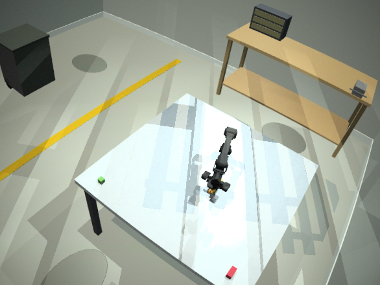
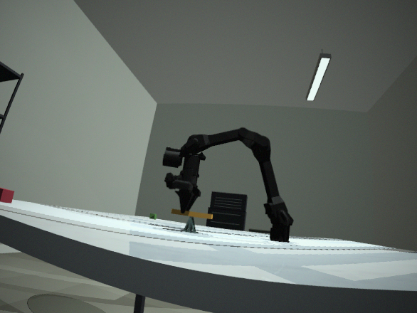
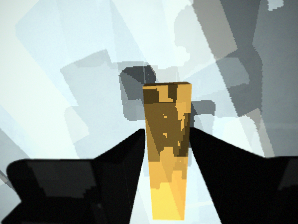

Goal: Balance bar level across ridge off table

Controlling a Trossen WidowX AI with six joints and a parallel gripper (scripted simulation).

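The orange bar is 30 mm behind my gripper tip. Round my gripper tip: green cube (610 mm to the right, 400 mm ahead, 40 mm below); red block (400 mm ahead, 390 mm to the left, 40 mm below).
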